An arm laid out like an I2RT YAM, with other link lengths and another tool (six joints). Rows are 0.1 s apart.
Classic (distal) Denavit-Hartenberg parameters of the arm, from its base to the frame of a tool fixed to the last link. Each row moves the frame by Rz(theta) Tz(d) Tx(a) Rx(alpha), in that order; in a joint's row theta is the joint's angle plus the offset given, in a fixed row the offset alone. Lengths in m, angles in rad.
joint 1: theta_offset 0; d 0.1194; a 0.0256; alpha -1.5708
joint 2: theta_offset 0; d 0; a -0.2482; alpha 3.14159
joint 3: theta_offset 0.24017; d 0; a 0.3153; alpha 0
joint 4: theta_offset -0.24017; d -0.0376; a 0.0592; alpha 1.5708
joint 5: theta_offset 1.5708; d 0.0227; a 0; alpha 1.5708
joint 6: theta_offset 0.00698; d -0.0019; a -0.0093; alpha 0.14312
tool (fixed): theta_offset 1.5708; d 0.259; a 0; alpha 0
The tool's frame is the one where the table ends.
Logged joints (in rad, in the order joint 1, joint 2, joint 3, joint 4, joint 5, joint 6), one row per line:
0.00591 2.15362 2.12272 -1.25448 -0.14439 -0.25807
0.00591 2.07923 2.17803 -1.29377 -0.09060 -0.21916
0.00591 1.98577 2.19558 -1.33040 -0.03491 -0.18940
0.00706 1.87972 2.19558 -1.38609 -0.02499 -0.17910
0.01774 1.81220 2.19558 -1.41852 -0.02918 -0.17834
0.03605 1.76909 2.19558 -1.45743 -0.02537 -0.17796
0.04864 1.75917 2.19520 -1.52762 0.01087 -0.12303
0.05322 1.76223 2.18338 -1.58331 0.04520 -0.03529
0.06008 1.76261 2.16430 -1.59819 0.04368 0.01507
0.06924 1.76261 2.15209 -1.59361 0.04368 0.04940
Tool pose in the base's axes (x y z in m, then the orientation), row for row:
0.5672 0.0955 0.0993 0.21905 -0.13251 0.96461 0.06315
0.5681 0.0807 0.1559 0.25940 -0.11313 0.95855 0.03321
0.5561 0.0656 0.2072 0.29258 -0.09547 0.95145 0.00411
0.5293 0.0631 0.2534 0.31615 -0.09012 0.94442 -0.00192
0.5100 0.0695 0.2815 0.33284 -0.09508 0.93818 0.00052
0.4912 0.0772 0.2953 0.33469 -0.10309 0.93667 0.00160
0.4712 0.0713 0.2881 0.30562 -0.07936 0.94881 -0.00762
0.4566 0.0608 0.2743 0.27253 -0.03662 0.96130 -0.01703
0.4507 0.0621 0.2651 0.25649 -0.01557 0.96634 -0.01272
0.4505 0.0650 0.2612 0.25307 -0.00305 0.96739 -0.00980
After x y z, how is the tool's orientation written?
As a quaternion, w x y z.
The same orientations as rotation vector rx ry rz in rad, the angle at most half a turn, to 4 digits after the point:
-0.3667 2.6692 0.1747
-0.3065 2.5972 0.0900
-0.2544 2.5350 0.0110
-0.2373 2.4870 -0.0051
-0.2483 2.4504 0.0014
-0.2690 2.4443 0.0042
-0.2101 2.5116 -0.0202
-0.0986 2.5873 -0.0458
-0.0423 2.6222 -0.0345
-0.0083 2.6297 -0.0266

